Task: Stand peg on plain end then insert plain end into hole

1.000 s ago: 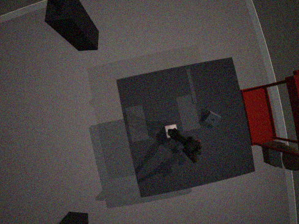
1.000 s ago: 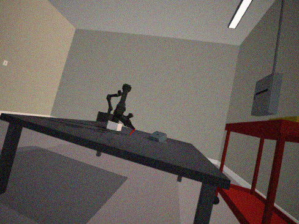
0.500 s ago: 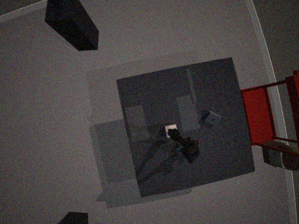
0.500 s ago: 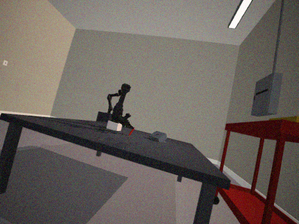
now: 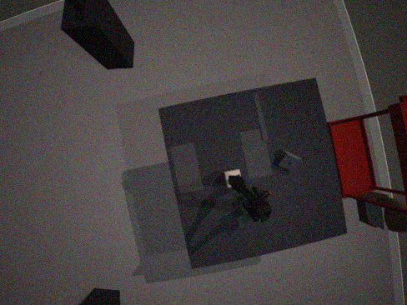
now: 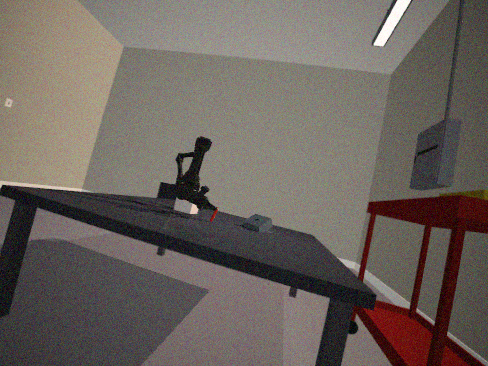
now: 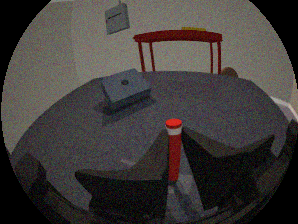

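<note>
My gripper tip is now 1 cm above the red peg. The rest, counted from my gripper tip: sloped grey panel 16 cm ahead, 22 cm to the left, 4 cm below.
</note>
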